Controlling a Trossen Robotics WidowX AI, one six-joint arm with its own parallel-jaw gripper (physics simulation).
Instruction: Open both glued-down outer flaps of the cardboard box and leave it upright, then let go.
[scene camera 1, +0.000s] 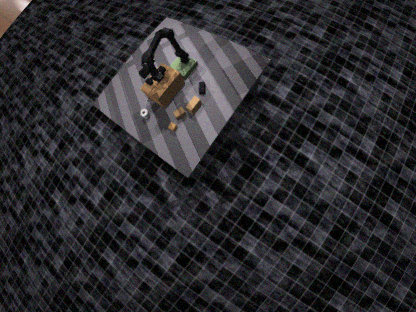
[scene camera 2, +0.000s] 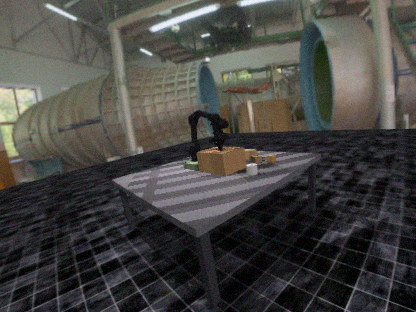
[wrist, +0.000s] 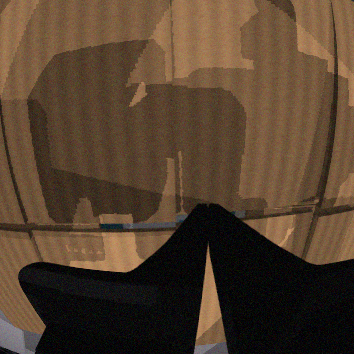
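Seen in the pictures: gripper, fingertip midpoint: (scene camera 1: 159, 82) (scene camera 2: 221, 150) (wrist: 206, 212); arm's base at its link origin: (scene camera 1: 185, 60) (scene camera 2: 195, 160).
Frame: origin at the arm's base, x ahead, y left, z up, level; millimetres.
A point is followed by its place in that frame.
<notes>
The cardboard box (scene camera 1: 172, 93) @(x 337, y 123, z -2 mm) (scene camera 2: 222, 162) @(x 464, y -96, z 43 mm) stands upright on the table. In the wrist view its top fills most of the picture; the outer flaps (wrist: 100, 140) @(x 300, y 51, z 102 mm) lie across it, meeting at a dark seam with blue patches along it. Dark lines cross the top at left and right. In the scene camera 2 view the top edge looks slightly uneven; how far any flap is raised is too small to tell. My gripper (scene camera 1: 158, 80) @(x 341, y 16, z 96 mm) (scene camera 2: 220, 149) @(x 341, y 16, z 96 mm) (wrist: 206, 212) @(x 341, y 16, z 96 mm) is shut and empty, pointing down, its tips at the seam near the middle of the top. Whether they touch cardboard is unclear.
A green block (scene camera 1: 184, 67) @(x 68, y 44, z 0 mm) (scene camera 2: 190, 165) @(x 61, y -97, z -16 mm) is by the arm's base, behind the box. A white roll (scene camera 1: 144, 113) @(x 623, y 33, z 13 mm) (scene camera 2: 251, 169) @(x 639, y -11, z -11 mm), a black item (scene camera 1: 202, 88) @(x 154, y 314, z -18 mm) and small brown blocks (scene camera 1: 193, 104) (scene camera 2: 271, 158) lie around the box on the striped table (scene camera 1: 245, 65) @(x -272, y 483, z -51 mm) (scene camera 2: 165, 197) @(x 444, y -541, z -51 mm).
</notes>
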